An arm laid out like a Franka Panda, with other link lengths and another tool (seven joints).
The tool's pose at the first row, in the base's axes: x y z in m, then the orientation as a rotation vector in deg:
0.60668 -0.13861 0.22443 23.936 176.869 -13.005
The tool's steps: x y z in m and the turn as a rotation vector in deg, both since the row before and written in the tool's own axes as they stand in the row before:
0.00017 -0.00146 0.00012 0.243 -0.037 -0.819
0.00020 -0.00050 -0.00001 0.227 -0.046 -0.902
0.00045 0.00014 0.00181 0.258 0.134 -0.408
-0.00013 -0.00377 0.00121 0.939 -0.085 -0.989
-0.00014 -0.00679 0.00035 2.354 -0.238 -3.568
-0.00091 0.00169 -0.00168 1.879 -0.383 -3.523
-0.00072 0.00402 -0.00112 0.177 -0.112 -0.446
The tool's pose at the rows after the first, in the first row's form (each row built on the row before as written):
0.60613 -0.13998 0.22451 22.677 177.061 -13.403
0.60581 -0.14041 0.22459 21.286 177.256 -13.778
0.60540 -0.14045 0.22277 20.696 177.491 -14.173
0.60465 -0.14429 0.22216 19.173 177.641 -15.661
0.60334 -0.15091 0.22299 13.643 178.113 -19.405
0.60451 -0.14905 0.22429 8.110 178.245 -22.392
0.60560 -0.14496 0.22439 7.393 178.193 -22.670

